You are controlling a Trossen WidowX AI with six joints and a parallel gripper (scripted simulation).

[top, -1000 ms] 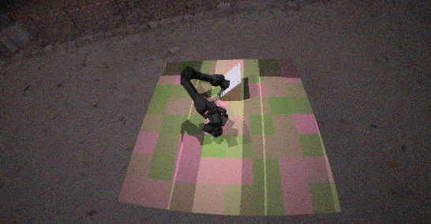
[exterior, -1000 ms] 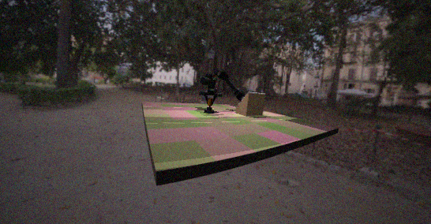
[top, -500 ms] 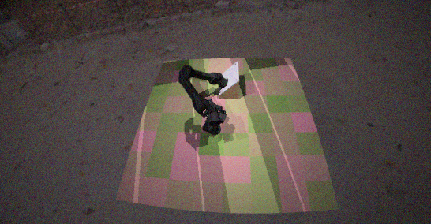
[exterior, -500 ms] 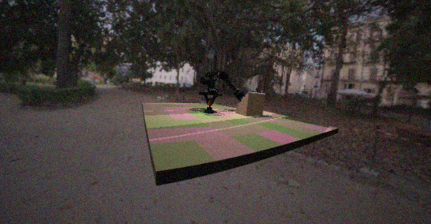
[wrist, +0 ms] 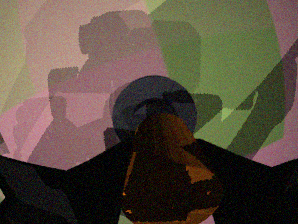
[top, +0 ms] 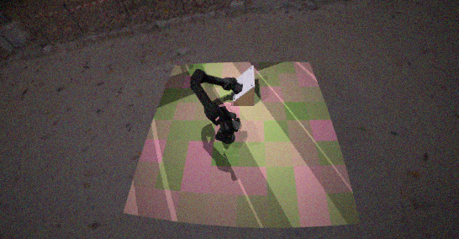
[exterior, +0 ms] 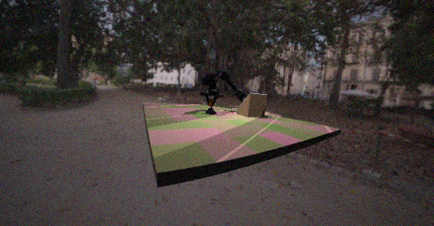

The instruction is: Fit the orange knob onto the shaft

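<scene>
Now: gripper tip 2 cm below the orange knob. From my gripper tip the other things lie so: round dark pedestal 4 cm below, 1 cm behind.
</scene>
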